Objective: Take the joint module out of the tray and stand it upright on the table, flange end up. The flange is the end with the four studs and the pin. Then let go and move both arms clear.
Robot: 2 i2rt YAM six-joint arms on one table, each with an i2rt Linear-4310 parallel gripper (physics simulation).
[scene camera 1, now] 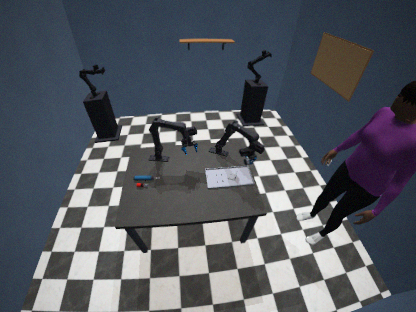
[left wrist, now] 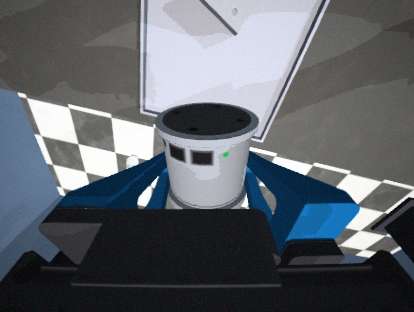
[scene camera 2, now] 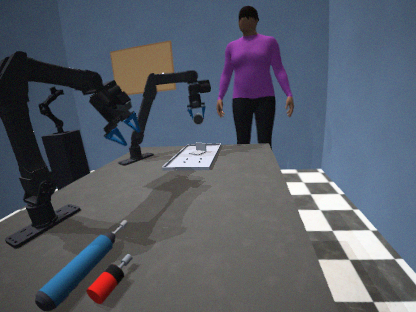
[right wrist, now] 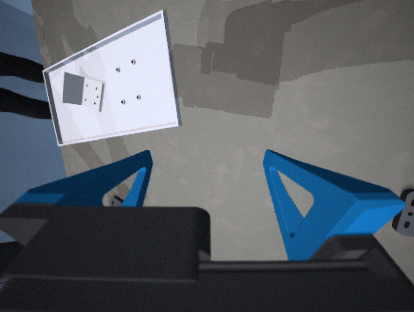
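Seen in the pictures: left gripper, fingertip midpoint: (scene camera 1: 249,162) (left wrist: 207,156) (scene camera 2: 198,120); right gripper, fingertip midpoint: (scene camera 1: 191,153) (scene camera 2: 133,138) (right wrist: 207,156); left arm's base, link origin: (scene camera 1: 218,152) (scene camera 2: 136,159); right arm's base, link origin: (scene camera 1: 158,158) (scene camera 2: 46,224).
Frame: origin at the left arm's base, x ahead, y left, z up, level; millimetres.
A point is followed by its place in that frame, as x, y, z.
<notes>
The joint module (left wrist: 206,155) @(219, 308, 211) is a white cylinder with a dark end face. My left gripper (left wrist: 207,156) @(204, 331, 172) is shut on it and holds it in the air, above and beyond the far end of the white tray (scene camera 2: 192,157) @(291, 154, 4). It also shows in scene camera 2 (scene camera 2: 198,118) @(228, 303, 188) and scene camera 1 (scene camera 1: 247,160) @(226, 315, 207). The end nearest the wrist camera is hidden by the gripper body. My right gripper (scene camera 2: 122,127) is open and empty, high above the table, away from the tray (right wrist: 113,80) @(325, 162, 4); in scene camera 1 it hangs at the table's back (scene camera 1: 189,149).
A grey bracket (scene camera 2: 200,148) @(273, 245, 28) and several small screws (scene camera 2: 192,160) @(325, 116, 4) lie in the tray. A blue screwdriver (scene camera 2: 78,268) @(618, -528, 34) and a red one (scene camera 2: 107,280) @(685, -503, 31) lie at the table's near left. A person in purple (scene camera 2: 254,77) stands beyond the table's far end.
</notes>
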